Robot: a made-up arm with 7 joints. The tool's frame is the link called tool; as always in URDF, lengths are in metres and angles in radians. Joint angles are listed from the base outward.
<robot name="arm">
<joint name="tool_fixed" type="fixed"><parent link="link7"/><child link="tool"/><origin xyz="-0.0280 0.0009 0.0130" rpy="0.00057 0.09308 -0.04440"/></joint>
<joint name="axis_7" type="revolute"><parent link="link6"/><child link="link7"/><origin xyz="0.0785 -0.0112 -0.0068" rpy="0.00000 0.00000 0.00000"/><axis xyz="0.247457 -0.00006 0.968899"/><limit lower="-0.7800" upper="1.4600"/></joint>
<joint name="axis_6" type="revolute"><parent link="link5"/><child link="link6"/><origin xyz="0.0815 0.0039 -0.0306" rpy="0.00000 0.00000 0.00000"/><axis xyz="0.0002 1 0.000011"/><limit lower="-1.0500" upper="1.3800"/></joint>
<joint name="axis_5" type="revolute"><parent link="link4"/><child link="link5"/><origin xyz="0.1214 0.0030 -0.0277" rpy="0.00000 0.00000 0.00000"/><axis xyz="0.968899 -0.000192 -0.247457"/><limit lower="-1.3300" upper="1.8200"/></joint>
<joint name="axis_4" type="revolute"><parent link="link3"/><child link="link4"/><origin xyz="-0.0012 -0.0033 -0.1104" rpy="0.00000 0.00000 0.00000"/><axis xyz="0.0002 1 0.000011"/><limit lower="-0.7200" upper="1.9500"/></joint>
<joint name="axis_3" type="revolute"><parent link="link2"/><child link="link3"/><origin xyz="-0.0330 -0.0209 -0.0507" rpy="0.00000 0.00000 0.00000"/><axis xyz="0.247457 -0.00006 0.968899"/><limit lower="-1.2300" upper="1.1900"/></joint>
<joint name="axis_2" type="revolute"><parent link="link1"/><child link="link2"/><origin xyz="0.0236 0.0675 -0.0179" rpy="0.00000 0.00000 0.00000"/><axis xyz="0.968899 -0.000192 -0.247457"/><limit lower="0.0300" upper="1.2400"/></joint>
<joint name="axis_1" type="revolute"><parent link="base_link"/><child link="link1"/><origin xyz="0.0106 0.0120 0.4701" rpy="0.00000 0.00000 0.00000"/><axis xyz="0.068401 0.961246 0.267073"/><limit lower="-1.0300" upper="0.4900"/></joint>
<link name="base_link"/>
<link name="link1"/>
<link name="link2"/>
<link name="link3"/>
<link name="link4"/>
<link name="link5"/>
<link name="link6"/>
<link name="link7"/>
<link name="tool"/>
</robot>
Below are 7 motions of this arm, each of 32 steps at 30 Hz.
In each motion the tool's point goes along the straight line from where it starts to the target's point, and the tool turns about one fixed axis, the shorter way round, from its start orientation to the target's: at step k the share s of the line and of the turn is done. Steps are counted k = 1, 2, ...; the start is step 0. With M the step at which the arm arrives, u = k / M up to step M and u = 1 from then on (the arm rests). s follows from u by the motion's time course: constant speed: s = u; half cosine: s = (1 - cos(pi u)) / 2; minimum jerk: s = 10 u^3 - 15 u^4 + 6 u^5.
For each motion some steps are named. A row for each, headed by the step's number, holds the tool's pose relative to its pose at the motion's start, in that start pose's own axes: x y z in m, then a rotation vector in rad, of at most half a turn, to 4 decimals.
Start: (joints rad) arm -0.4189 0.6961 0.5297 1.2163 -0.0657 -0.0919 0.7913
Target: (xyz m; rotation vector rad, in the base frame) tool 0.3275 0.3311 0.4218 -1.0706 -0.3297 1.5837
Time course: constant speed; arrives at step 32
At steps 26, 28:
26: 0.0157 0.0669 0.1951 -1.2928 0.4623 0.0978
28: 0.0169 0.0721 0.2101 -1.3922 0.4978 0.1054

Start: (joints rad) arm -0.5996 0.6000 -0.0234 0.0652 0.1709 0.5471 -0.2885
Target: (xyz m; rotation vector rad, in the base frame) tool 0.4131 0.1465 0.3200 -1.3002 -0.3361 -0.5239
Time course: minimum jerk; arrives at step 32
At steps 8, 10, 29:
8: 0.0054 -0.0008 -0.0071 -0.1910 -0.0873 -0.0377
10: 0.0094 -0.0014 -0.0123 -0.3321 -0.1518 -0.0655
29: 0.0521 -0.0075 -0.0678 -1.8318 -0.8374 -0.3615

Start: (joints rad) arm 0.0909 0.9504 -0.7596 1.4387 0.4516 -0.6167 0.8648
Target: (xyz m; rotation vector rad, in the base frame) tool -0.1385 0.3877 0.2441 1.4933 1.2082 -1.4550
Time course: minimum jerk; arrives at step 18
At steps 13, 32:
13: -0.0960 0.0197 -0.0527 0.3053 -0.1552 -0.7294
32: -0.1109 0.0228 -0.0609 0.3530 -0.1795 -0.8432

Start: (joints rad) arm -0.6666 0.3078 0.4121 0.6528 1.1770 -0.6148 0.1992
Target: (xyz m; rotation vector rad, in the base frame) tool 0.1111 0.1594 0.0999 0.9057 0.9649 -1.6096
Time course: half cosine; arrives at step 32
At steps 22, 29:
22: -0.2108 -0.1140 0.0266 -0.2675 0.1090 -1.4338
29: -0.2652 -0.1435 0.0335 -0.3365 0.1371 -1.8038

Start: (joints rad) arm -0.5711 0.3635 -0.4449 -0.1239 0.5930 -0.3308 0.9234
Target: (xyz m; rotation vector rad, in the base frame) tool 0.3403 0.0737 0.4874 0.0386 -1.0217 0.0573
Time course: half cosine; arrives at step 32
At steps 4, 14, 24, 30, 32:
4: 0.0042 0.0062 -0.0031 -0.0145 0.0100 0.0045
14: 0.0449 0.0651 -0.0328 -0.1529 0.1056 0.0475
24: 0.0953 0.1380 -0.0696 -0.3242 0.2239 0.1007
30: 0.1106 0.1601 -0.0807 -0.3762 0.2598 0.1168
32: 0.1116 0.1617 -0.0815 -0.3798 0.2623 0.1179

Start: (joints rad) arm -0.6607 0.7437 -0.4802 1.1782 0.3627 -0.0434 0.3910
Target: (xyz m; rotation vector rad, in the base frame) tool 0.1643 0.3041 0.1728 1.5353 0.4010 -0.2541
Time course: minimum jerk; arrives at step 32
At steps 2, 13, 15, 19, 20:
2: -0.0002 0.0000 -0.0002 0.0004 -0.0004 -0.0003
13: -0.0350 -0.0065 -0.0367 0.0532 -0.0628 -0.0425
15: -0.0470 -0.0087 -0.0493 0.0716 -0.0845 -0.0572
19: -0.0716 -0.0133 -0.0750 0.1089 -0.1285 -0.0870
20: -0.0772 -0.0143 -0.0810 0.1175 -0.1387 -0.0939

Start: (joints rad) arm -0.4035 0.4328 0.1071 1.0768 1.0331 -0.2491 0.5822
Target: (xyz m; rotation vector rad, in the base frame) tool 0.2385 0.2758 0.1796 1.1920 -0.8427 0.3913
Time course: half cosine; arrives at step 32
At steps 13, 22, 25, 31, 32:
13: -0.0010 0.0300 -0.0270 -0.0453 -0.1839 0.3451
22: -0.0022 0.0657 -0.0592 -0.0992 -0.4030 0.7565
25: -0.0025 0.0749 -0.0674 -0.1131 -0.4594 0.8622
31: -0.0029 0.0842 -0.0759 -0.1272 -0.5169 0.9702
32: -0.0029 0.0844 -0.0761 -0.1275 -0.5182 0.9726

